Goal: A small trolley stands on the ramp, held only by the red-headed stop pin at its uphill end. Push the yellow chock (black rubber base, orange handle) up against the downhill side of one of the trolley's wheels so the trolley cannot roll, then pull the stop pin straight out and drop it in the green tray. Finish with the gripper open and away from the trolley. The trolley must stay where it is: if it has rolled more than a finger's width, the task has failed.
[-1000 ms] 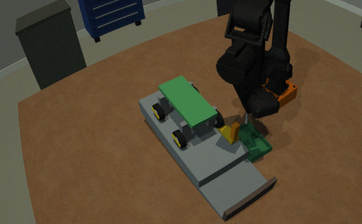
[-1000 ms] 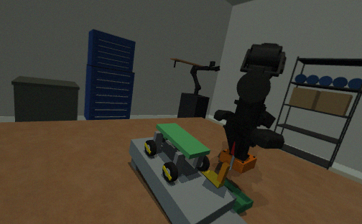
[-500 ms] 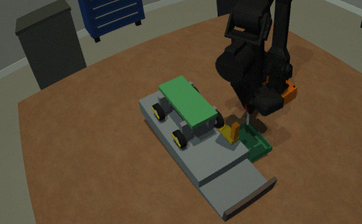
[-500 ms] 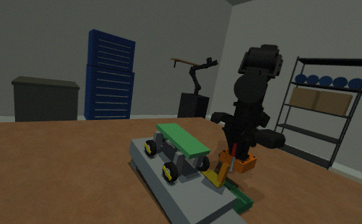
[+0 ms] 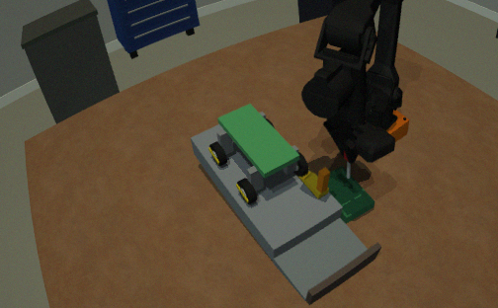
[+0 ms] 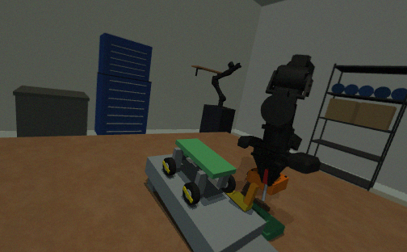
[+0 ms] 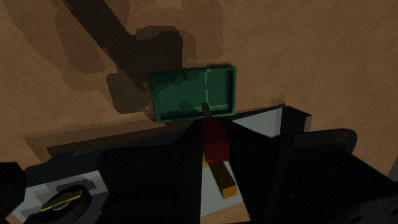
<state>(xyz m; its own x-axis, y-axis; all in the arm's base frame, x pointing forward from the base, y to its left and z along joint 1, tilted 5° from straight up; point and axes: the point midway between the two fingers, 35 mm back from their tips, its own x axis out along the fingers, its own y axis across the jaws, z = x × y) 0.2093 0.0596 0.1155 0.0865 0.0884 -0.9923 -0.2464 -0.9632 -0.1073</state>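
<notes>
Now: the green tray 120 mm below my gripper tip. Also, from my gripper tip: red-headed stop pin (right at my gripper tip); then trolley (130 mm to the right, 110 mm ahead); then yellow chock (60 mm ahead, 30 mm to the right, 20 mm below).
</notes>
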